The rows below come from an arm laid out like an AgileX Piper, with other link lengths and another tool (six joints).
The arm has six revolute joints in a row. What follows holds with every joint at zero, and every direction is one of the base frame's.
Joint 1 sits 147.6 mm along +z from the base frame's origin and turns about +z.
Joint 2 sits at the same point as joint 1 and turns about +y.
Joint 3 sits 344.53 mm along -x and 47.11 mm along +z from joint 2 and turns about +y.
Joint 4 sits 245.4 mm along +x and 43.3 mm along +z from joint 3 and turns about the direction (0.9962, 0, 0.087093).
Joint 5 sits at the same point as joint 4 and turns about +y.
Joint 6 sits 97.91 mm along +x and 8.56 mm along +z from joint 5 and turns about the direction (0.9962, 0, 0.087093).
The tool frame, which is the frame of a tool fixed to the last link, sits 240.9 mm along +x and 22 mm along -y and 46.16 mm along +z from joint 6; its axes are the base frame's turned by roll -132.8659, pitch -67.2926 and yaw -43.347 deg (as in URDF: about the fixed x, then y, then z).
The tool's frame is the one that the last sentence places.
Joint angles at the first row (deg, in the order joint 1, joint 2, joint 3, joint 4, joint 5, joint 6):
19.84 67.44 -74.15 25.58 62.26 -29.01
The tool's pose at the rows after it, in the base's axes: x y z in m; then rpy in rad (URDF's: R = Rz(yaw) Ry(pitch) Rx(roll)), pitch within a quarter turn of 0, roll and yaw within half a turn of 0:
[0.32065 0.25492 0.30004 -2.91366 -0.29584 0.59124]
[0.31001 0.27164 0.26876 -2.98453 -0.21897 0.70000]
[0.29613 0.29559 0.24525 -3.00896 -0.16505 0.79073]
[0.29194 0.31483 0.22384 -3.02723 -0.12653 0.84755]
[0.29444 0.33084 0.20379 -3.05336 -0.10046 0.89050]
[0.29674 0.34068 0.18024 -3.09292 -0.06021 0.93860]
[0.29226 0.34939 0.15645 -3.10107 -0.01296 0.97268]
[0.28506 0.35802 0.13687 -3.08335 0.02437 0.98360]
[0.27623 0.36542 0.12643 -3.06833 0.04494 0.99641]
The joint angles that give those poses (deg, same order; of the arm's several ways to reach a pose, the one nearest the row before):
26.34 71.27 -74.56 18.99 62.60 -26.88
32.50 74.61 -74.56 14.14 62.97 -26.23
37.61 77.77 -74.56 12.36 62.67 -26.23
41.02 81.14 -74.60 11.02 61.35 -26.19
43.59 84.49 -74.60 9.37 59.25 -26.19
45.84 87.89 -74.60 6.94 57.86 -26.45
47.46 91.05 -74.60 6.20 57.34 -26.72
48.52 93.66 -74.60 6.83 56.96 -26.44
49.60 95.03 -74.60 7.49 56.85 -26.24

